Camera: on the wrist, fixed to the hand. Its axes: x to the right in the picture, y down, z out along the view.
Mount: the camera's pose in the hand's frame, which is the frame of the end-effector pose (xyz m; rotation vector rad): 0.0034 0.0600 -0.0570 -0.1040 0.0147 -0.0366
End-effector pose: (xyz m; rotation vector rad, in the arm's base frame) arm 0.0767 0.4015 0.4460 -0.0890 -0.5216 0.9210
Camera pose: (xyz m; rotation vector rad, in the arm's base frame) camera 0.0608 0.4491 0.3801 -0.1797 -0.5558 0.8568
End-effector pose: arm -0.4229 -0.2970 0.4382 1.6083 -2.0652 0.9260
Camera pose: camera -0.4872 -0.2521 0.4650 1.5754 -2.0321 0.8020
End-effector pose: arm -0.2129 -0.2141 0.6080 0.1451 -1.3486 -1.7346
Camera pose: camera -0.1477 -0.2568 0.6360 0.1245 -1.2491 -1.8267
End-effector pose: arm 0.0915 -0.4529 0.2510 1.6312 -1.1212 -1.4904
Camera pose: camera 0.1380 -0.4859 0.3111 1.5966 -0.9940 -1.5316
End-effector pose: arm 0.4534 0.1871 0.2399 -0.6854 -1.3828 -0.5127
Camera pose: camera 0.5358 0.1897 0.2322 -0.7401 -1.3641 -0.6210
